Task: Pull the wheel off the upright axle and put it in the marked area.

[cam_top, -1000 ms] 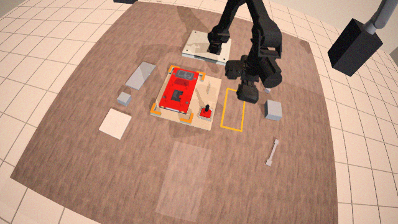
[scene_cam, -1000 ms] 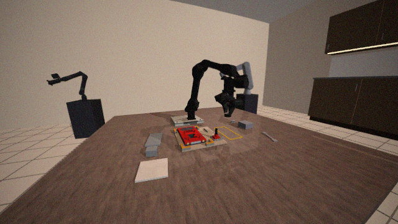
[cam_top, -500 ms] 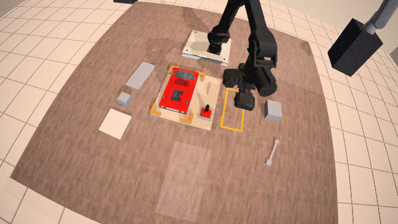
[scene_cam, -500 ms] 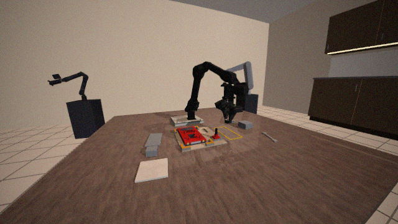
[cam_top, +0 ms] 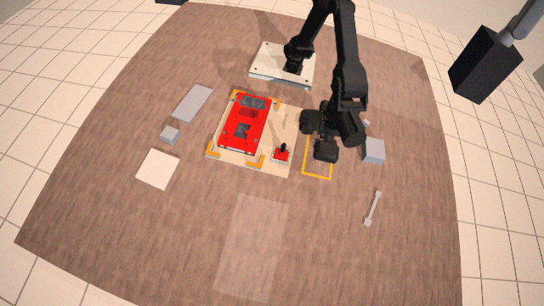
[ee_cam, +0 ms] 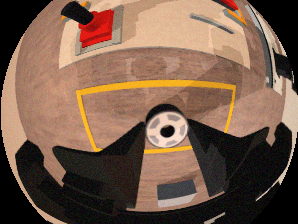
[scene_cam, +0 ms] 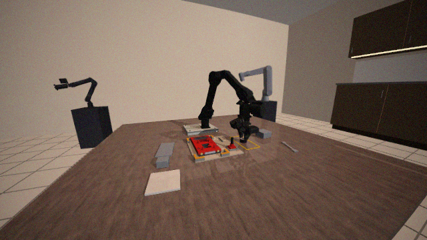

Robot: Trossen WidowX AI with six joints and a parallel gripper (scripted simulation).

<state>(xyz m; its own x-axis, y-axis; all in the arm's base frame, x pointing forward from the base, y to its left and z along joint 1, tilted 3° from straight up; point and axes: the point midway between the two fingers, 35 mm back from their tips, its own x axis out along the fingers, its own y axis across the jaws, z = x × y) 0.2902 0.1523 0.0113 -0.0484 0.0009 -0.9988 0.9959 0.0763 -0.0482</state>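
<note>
My gripper tip is right at the black wheel. Round my gripper tip: grey cube (15 cm behind, 14 cm to the left); then wrench-like bar (19 cm to the left, 14 cm ahead, 1 cm below); then white tile (41 cm to the right, 22 cm ahead).
</note>
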